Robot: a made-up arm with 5 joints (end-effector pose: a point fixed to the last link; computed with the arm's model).
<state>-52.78 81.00 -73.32 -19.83 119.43</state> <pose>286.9 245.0 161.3 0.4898 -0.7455 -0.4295 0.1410</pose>
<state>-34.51 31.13 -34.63 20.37 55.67</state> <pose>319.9 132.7 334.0 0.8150 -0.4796 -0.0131 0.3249</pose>
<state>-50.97 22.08 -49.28 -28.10 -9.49</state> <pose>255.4 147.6 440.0 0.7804 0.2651 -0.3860 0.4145</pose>
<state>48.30 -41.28 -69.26 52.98 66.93</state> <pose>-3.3 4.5 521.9 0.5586 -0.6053 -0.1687 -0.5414</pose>
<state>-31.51 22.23 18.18 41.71 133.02</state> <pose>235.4 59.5 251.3 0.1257 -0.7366 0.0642 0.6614</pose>
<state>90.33 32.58 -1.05 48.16 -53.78</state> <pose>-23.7 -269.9 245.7 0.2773 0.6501 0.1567 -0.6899</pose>
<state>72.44 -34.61 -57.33 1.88 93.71</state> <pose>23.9 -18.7 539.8 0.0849 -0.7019 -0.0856 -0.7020</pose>
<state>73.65 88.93 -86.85 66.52 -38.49</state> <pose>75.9 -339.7 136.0 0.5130 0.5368 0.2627 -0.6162</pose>
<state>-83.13 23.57 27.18 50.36 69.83</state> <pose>105.7 179.8 241.7 0.0965 -0.6922 0.2325 0.6764</pose>
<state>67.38 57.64 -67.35 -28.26 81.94</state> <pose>155.4 -335.2 295.9 0.4758 -0.6521 0.1395 -0.5735</pose>
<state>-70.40 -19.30 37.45 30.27 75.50</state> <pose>127.3 111.7 335.3 0.4446 -0.6432 -0.0569 0.6208</pose>
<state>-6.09 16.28 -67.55 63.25 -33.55</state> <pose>295.0 -53.3 453.5 0.9525 0.2813 0.1150 0.0205</pose>
